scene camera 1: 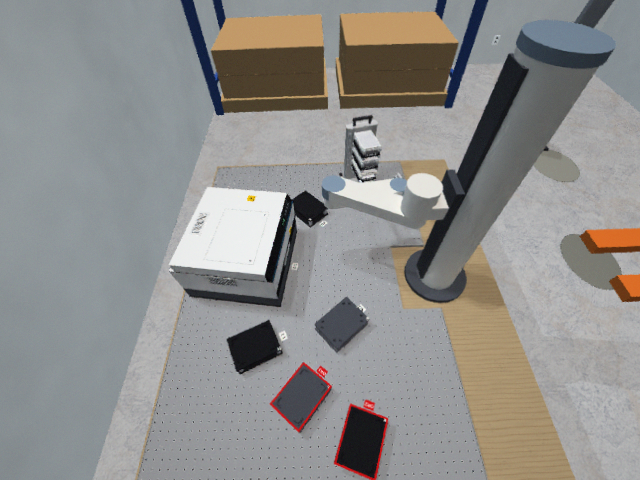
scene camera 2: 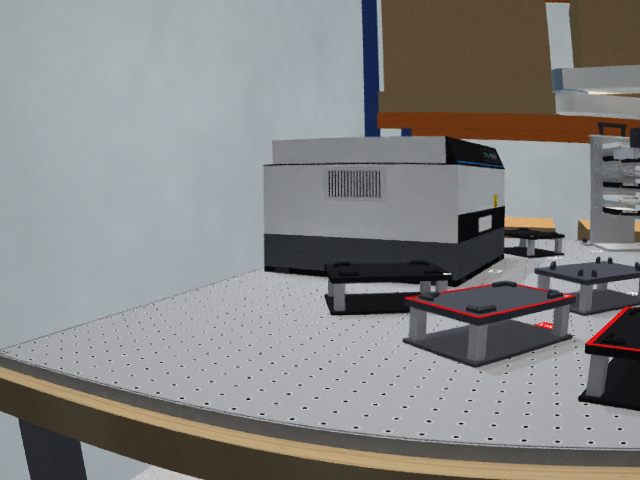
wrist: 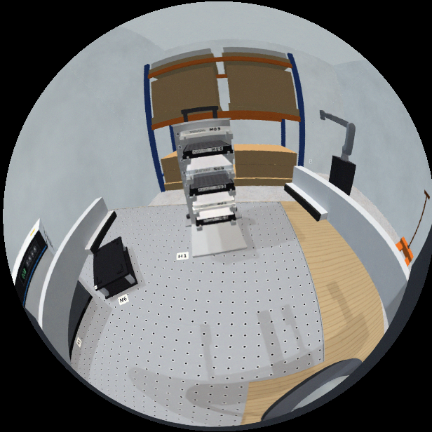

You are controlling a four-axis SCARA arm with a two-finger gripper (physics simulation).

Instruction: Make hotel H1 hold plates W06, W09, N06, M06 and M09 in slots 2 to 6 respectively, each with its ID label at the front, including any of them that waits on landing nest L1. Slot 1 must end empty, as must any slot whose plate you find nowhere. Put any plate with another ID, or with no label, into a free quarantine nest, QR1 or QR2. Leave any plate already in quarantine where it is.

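Places are measured from the arm's base along level axes (x ahead, y left, z up), in centimetres.
Where they show: gripper, fingertip midpoint: [scene camera 1: 378, 178]; arm's base at its link origin: [scene camera 1: 434, 275].
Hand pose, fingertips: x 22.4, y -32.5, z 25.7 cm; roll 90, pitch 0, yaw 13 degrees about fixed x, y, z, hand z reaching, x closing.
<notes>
Each offset is from my fingertips to the top centre of the thing.
Hotel H1 [scene camera 1: 348, 147] [scene camera 2: 597, 191] [wrist: 185, 165] stands at the table's back with stacked white and black plates. In the wrist view, top labels read M09 on a white plate [wrist: 206, 131] and M06 on a black plate [wrist: 207, 149]. Below are a white plate [wrist: 207, 163], a black plate [wrist: 211, 182], a white plate [wrist: 214, 201] and a lowest black plate [wrist: 216, 219]; their labels are hard to read. My gripper [wrist: 193, 187] is open and empty, facing the hotel from the front. Landing nest L1 @[dx +49.6, dy +60.8, dz -19.0 cm] [scene camera 1: 254, 346] [scene camera 2: 385, 270] and a red-rimmed quarantine nest @[dx +32.7, dy +77.4, dz -18.9 cm] [scene camera 1: 301, 396] [scene camera 2: 491, 299] show no plate; another @[dx +14.7, dy +90.1, dz -19.0 cm] [scene camera 1: 361, 441] stands nearby.
A white instrument @[dx +57.4, dy +23.3, dz +0.2 cm] [scene camera 1: 235, 227] [scene camera 2: 361, 206] stands at left. Black nest N6 @[dx +30.7, dy -4.6, dz -19.0 cm] [scene camera 1: 309, 206] [wrist: 114, 265] stands between it and the hotel. A dark grey pegged nest @[dx +18.2, dy +53.5, dz -18.5 cm] [scene camera 1: 341, 324] [scene camera 2: 589, 271] stands mid-table. The arm column [scene camera 1: 496, 155] rises at right.
</notes>
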